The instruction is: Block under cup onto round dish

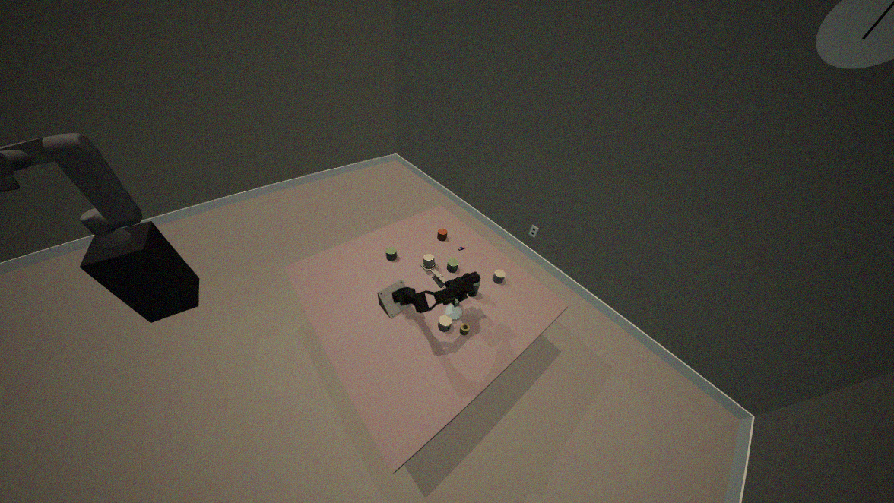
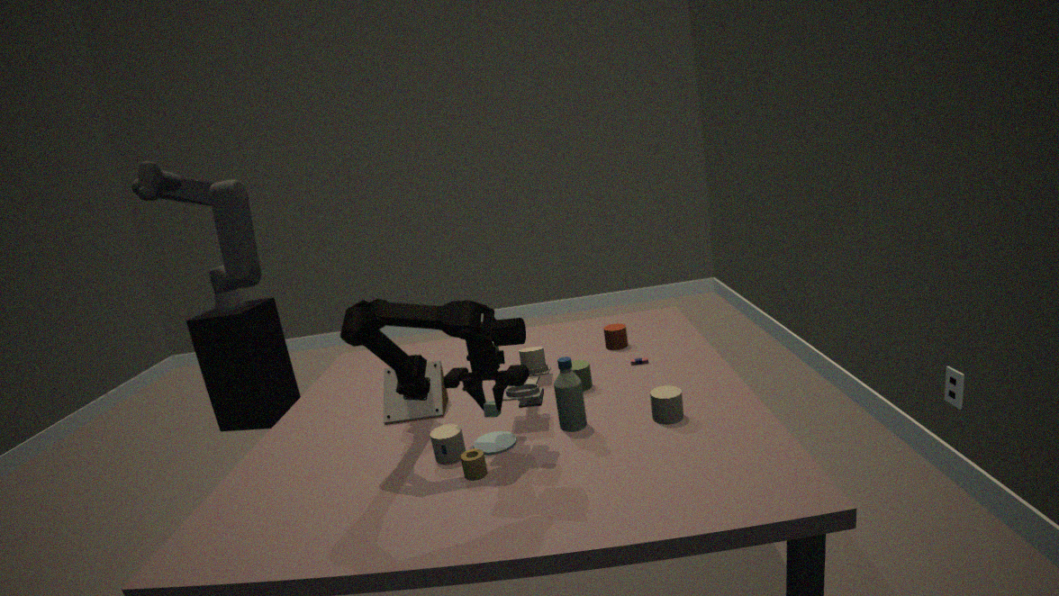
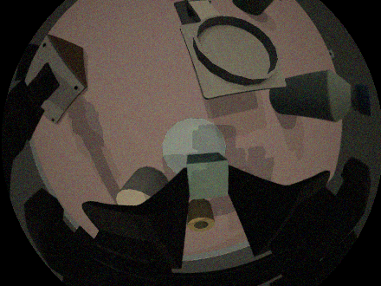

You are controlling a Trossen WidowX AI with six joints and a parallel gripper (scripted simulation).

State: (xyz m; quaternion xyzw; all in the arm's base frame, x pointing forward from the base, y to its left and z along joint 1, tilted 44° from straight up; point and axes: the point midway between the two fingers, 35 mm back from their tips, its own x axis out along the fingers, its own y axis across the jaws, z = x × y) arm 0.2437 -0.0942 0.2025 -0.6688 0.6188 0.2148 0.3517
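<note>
My gripper tip is now 8 cm above the round dish, 1 cm to the left of it and 1 cm past it. From my gripper tip the other things lie so: blue-capped bottle 17 cm ahead, 5 cm to the left, 3 cm above; yellow tape roll 13 cm to the right, 6 cm below, 3 cm behind; balance beam 23 cm to the left, 5 cm ahead, 4 cm below.
</note>
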